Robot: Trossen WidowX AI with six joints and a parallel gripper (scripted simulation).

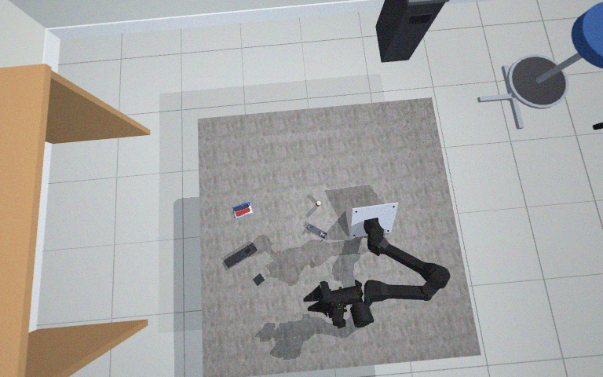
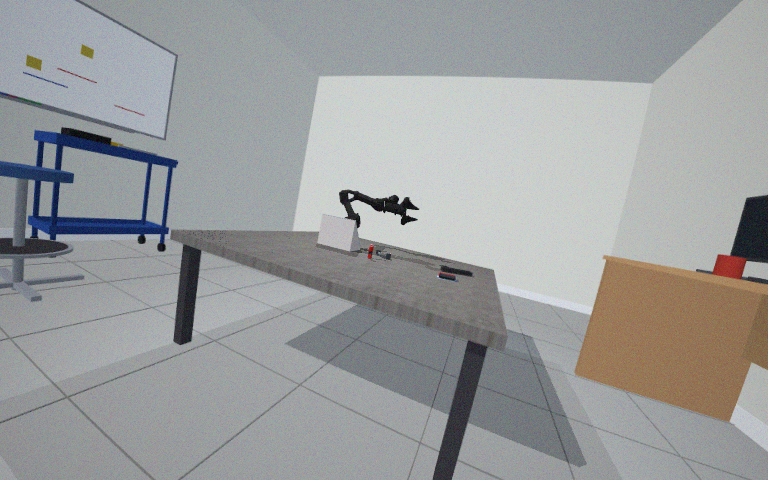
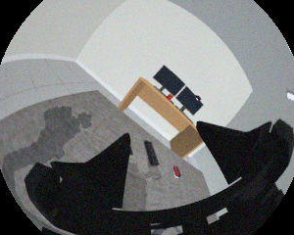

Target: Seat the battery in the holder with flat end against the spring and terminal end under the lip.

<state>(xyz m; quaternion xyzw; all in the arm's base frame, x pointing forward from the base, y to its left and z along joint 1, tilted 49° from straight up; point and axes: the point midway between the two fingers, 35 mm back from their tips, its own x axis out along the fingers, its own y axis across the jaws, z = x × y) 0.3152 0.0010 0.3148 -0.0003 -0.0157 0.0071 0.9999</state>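
Right now my gripper tip is 380 mm to the left of the red battery, 230 mm above it and 140 mm past it. Round my gripper tip: small black block (270 mm below, 220 mm ahead, 70 mm to the right); then long black bar (290 mm ahead, 250 mm below, 200 mm to the right).
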